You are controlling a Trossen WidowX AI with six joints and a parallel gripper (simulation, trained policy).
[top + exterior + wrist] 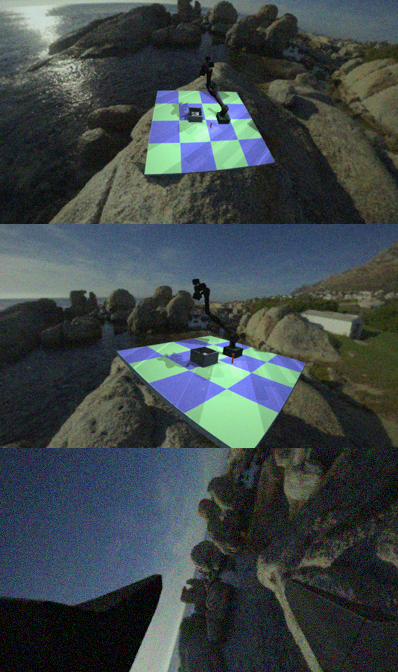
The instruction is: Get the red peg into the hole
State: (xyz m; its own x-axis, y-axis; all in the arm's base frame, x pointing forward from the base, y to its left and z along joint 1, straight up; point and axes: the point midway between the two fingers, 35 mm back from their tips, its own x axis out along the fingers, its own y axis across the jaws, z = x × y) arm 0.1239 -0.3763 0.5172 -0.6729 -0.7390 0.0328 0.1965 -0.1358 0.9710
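My gripper tip is now 7 cm short of the red peg, 50 cm to the right of it and 55 cm above it. Round my gripper tip: dark box 22 cm ahead, 32 cm to the left, 57 cm below; light plate 22 cm ahead, 32 cm to the left, 55 cm below.
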